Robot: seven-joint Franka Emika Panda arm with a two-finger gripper.
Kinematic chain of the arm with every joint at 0, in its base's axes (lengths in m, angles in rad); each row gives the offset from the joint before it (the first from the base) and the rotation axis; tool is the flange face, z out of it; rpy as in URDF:
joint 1: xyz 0 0 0.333 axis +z
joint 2: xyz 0 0 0 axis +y
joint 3: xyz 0 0 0.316 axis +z
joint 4: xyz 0.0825 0 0 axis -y
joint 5: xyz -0.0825 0 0.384 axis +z
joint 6: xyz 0 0 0 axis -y
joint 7: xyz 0.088 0 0 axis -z
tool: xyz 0 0 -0.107 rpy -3.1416 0 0
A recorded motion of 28 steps. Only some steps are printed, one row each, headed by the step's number.
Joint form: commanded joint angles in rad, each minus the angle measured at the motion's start. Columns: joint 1, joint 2, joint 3, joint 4, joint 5, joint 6, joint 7.
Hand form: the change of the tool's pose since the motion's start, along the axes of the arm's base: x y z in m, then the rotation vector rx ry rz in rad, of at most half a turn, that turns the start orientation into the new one. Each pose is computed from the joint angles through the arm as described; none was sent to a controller.
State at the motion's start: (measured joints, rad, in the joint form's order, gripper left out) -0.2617 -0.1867 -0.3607 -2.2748 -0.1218 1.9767 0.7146
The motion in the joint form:
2: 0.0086 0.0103 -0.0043 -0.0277 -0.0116 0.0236 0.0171
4: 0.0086 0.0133 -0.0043 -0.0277 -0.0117 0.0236 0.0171
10: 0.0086 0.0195 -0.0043 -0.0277 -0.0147 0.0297 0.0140
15: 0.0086 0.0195 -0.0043 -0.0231 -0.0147 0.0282 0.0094
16: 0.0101 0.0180 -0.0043 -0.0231 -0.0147 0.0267 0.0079
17: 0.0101 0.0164 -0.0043 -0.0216 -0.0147 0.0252 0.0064
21: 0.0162 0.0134 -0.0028 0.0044 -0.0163 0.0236 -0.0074
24: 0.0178 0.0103 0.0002 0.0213 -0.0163 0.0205 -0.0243
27: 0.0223 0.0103 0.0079 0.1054 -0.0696 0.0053 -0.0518
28: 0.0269 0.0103 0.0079 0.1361 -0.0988 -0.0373 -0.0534
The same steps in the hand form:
2: -0.0011 0.0040 -0.0152 -0.0036 0.0181 -0.0037
4: -0.0009 0.0039 -0.0165 -0.0029 0.0211 -0.0036
10: 0.0000 0.0033 -0.0187 -0.0062 0.0231 0.0013
15: 0.0008 0.0026 -0.0168 -0.0074 0.0205 0.0055
16: 0.0010 0.0033 -0.0163 -0.0069 0.0203 0.0084
17: 0.0010 0.0032 -0.0150 -0.0072 0.0188 0.0097
21: 0.0076 0.0019 -0.0022 -0.0218 -0.0034 0.0299
24: 0.0113 0.0013 0.0066 -0.0292 -0.0177 0.0499
27: 0.0252 -0.0079 0.0446 -0.1078 -0.0461 0.1075
28: 0.0257 -0.0098 0.0557 -0.1253 -0.0199 0.1200

